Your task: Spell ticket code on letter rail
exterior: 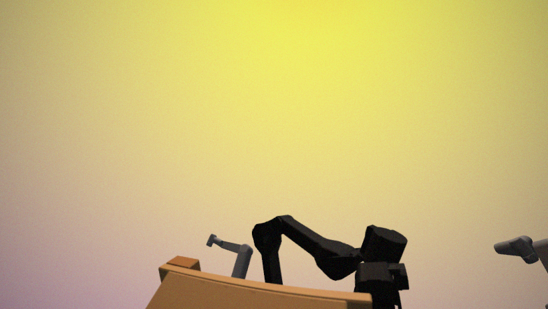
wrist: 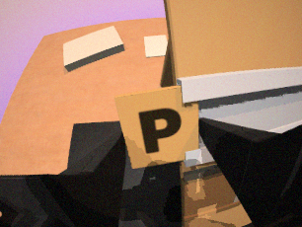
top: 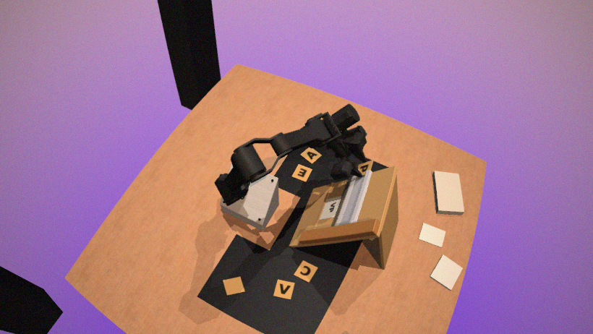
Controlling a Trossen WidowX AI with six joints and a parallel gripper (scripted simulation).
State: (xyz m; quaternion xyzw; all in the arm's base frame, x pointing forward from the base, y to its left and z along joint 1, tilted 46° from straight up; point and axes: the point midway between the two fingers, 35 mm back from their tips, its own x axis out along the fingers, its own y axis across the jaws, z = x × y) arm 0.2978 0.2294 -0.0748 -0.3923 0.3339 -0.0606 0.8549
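The white ticket lies 130 mm to the right of my gripper tip, 70 mm below it and 40 mm behind it. The rest, counted from my gripper tip: black mat 210 mm to the right, 170 mm below, 130 mm behind; p tile right at my gripper tip; e tile 210 mm behind, 170 mm below.
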